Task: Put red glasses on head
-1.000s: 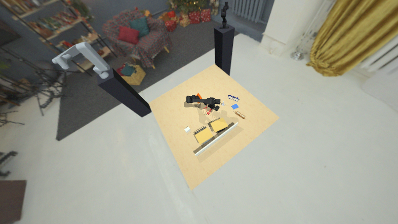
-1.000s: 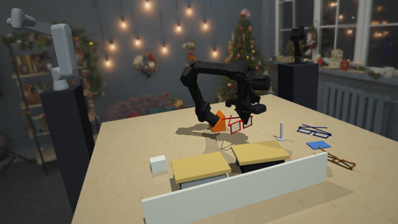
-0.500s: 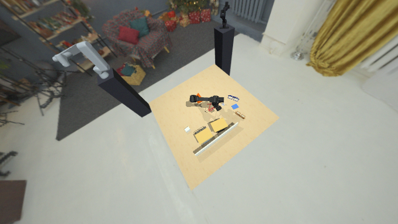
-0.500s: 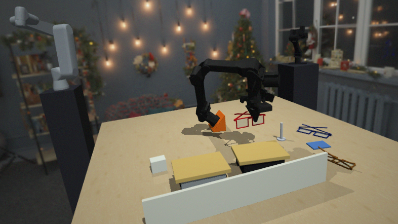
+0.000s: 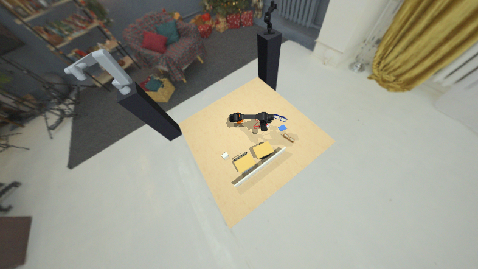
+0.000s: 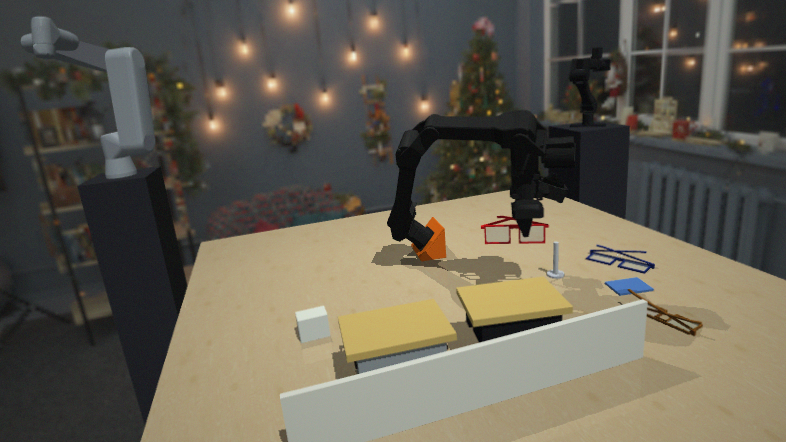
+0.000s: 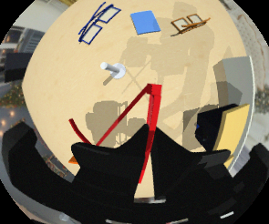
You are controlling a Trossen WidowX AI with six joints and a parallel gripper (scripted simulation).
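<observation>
Right now my gripper tip is 40 mm past the grey post, 100 mm to the right of it and 110 mm above it. Also, from my gripper tip: blue tag: 80 mm ahead, 210 mm to the left, 130 mm below; then white wall panel: 320 mm ahead, 240 mm to the right, 80 mm below; then dark display head: 170 mm ahead, 140 mm to the right, 70 mm below.
</observation>
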